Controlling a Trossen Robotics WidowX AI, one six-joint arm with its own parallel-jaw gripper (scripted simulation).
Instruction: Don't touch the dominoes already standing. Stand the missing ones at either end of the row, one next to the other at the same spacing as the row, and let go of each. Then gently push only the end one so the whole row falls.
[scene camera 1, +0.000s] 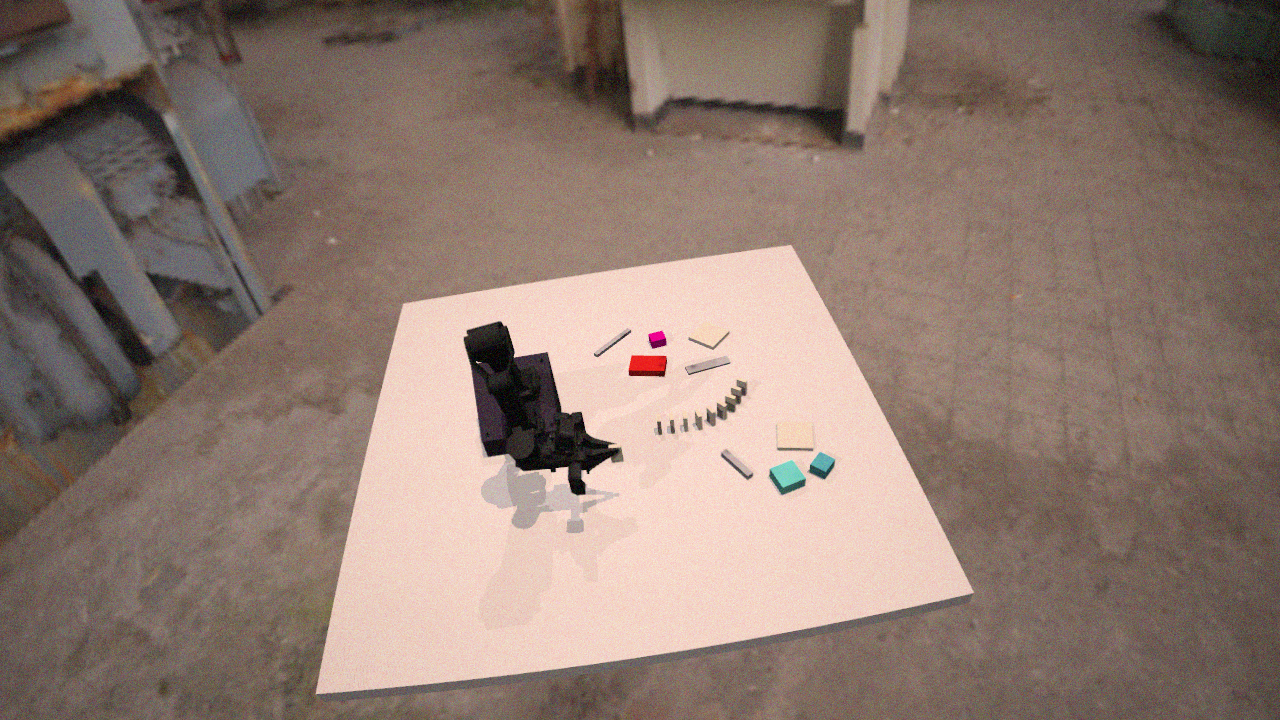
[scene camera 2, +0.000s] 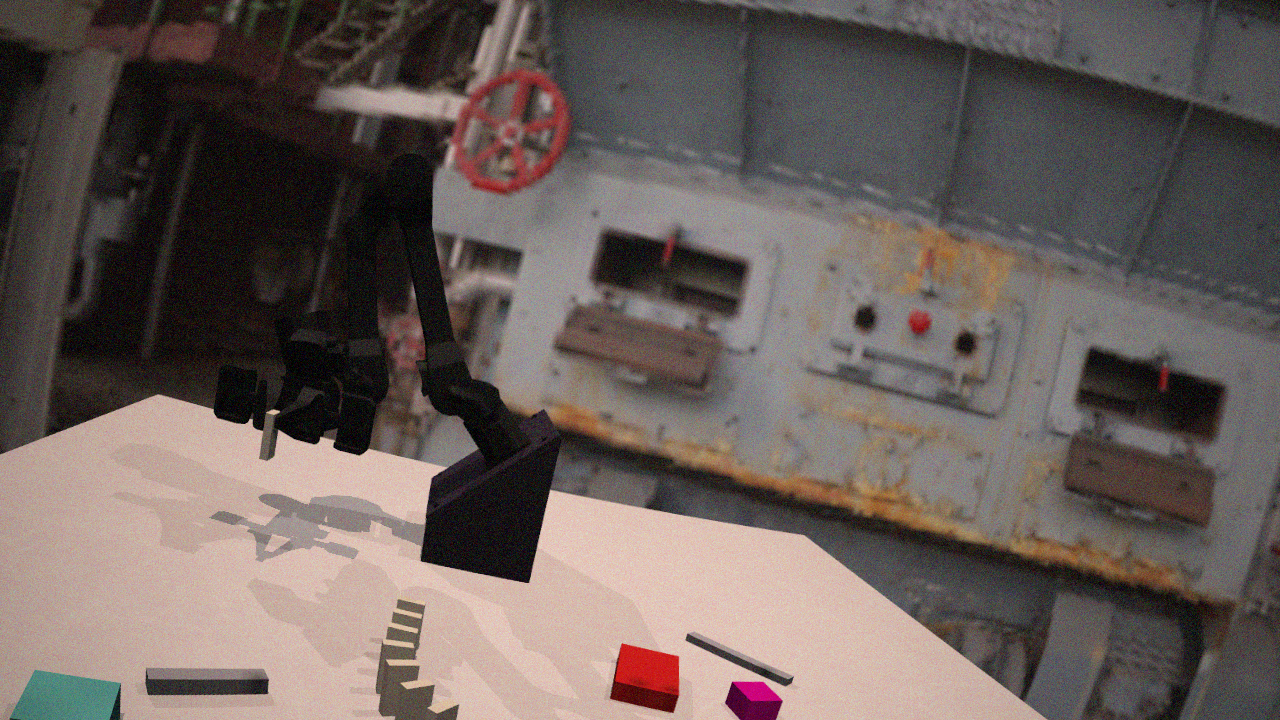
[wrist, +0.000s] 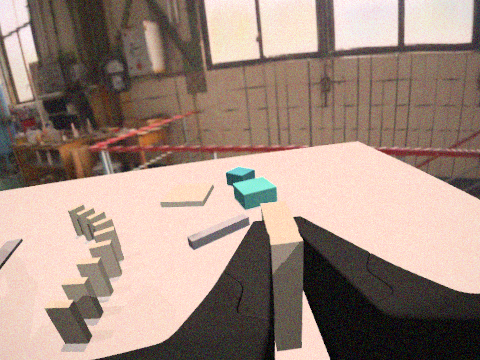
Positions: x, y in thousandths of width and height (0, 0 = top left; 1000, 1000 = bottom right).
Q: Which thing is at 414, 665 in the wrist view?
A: A grey bar.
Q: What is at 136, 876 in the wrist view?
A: A grey domino.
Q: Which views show my gripper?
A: Scene camera 1, scene camera 2 and the wrist view: all of them.
